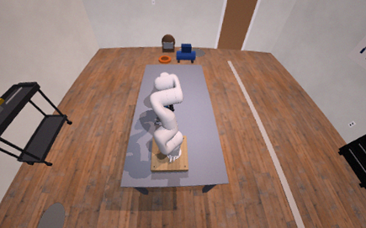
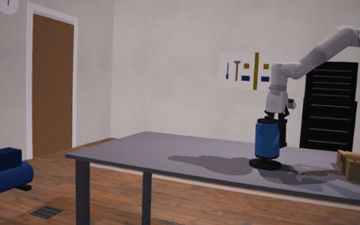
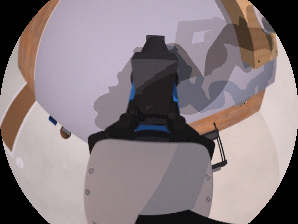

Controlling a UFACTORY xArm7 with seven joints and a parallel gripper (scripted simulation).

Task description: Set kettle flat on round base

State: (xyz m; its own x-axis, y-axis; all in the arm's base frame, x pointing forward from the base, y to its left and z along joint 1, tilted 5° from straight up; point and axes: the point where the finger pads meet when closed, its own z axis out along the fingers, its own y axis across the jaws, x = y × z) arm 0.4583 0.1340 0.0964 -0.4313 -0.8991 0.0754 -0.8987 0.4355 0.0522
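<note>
My hand is 10 mm short of the blue kettle, 20 mm to the right of it and 60 mm above it. The rest, counted from my hand: black round base: 20 mm ahead, 50 mm to the left, 190 mm below.
</note>
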